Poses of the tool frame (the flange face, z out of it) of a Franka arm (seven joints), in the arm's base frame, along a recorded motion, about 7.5 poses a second.
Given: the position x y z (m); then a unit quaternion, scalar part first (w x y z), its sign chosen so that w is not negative.
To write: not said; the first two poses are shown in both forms.
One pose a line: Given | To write
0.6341 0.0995 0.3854 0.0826 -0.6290 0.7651 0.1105 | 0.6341 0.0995 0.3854 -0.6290 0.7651 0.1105 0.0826
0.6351 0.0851 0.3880 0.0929 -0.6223 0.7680 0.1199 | 0.6351 0.0851 0.3880 -0.6223 0.7680 0.1199 0.0929
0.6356 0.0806 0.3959 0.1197 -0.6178 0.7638 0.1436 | 0.6356 0.0806 0.3959 -0.6178 0.7638 0.1436 0.1197
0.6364 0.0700 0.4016 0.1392 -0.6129 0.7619 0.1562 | 0.6364 0.0700 0.4016 -0.6129 0.7619 0.1562 0.1392
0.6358 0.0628 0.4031 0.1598 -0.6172 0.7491 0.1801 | 0.6358 0.0628 0.4031 -0.6172 0.7491 0.1801 0.1598
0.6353 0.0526 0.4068 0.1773 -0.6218 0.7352 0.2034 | 0.6353 0.0526 0.4068 -0.6218 0.7352 0.2034 0.1773
